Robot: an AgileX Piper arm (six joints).
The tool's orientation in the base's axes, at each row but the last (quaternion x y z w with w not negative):
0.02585 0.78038 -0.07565 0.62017
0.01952 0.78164 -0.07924 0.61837
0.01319 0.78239 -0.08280 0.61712
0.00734 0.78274 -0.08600 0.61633
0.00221 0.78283 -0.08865 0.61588
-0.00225 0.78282 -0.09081 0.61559
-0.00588 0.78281 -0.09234 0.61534
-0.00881 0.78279 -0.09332 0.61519
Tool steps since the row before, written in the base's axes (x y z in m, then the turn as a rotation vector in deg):
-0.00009 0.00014 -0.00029 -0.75 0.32 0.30
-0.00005 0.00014 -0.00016 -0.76 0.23 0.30
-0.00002 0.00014 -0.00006 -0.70 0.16 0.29
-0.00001 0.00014 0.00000 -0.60 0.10 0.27
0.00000 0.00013 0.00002 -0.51 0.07 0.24
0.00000 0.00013 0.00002 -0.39 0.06 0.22
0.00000 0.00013 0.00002 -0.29 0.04 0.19
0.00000 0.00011 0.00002 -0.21 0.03 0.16
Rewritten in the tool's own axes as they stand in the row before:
0.00029 0.00015 -0.00004 -0.14 0.19 -0.84
0.00016 0.00015 -0.00003 -0.13 0.10 -0.83
0.00005 0.00014 -0.00003 -0.13 0.04 -0.76
-0.00001 0.00014 -0.00003 -0.13 -0.01 -0.65
-0.00003 0.00013 -0.00002 -0.12 -0.02 -0.56
-0.00003 0.00012 -0.00002 -0.12 -0.02 -0.43
-0.00004 0.00012 -0.00002 -0.12 -0.02 -0.33
-0.00003 0.00010 -0.00002 -0.11 -0.02 -0.24

